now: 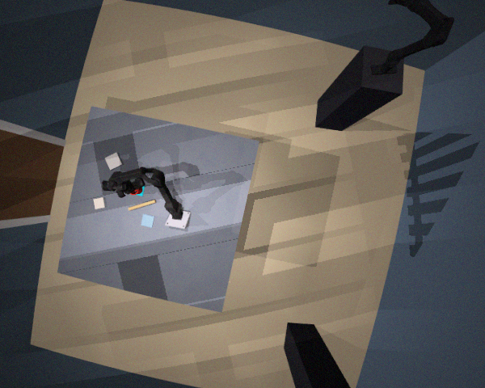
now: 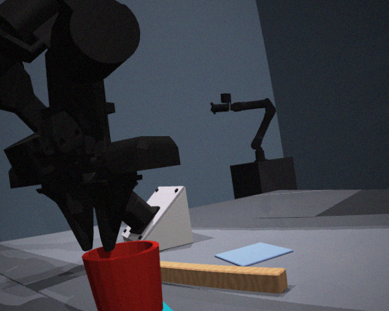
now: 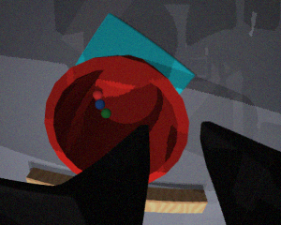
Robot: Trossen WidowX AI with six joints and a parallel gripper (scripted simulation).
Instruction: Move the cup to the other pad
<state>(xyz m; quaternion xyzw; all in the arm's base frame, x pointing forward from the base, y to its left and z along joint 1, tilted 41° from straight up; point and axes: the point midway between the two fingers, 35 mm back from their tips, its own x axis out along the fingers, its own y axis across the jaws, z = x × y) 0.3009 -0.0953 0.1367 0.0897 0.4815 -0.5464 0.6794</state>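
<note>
Right now my gripper tip is 30 mm short of the red cup, 10 mm to the right of it and 30 mm above it. The rest, counted from my gripper tip: wooden bar: 20 mm behind, 120 mm to the left, 70 mm below; cyan pad: 30 mm ahead, 10 mm to the left, 80 mm below.
</note>
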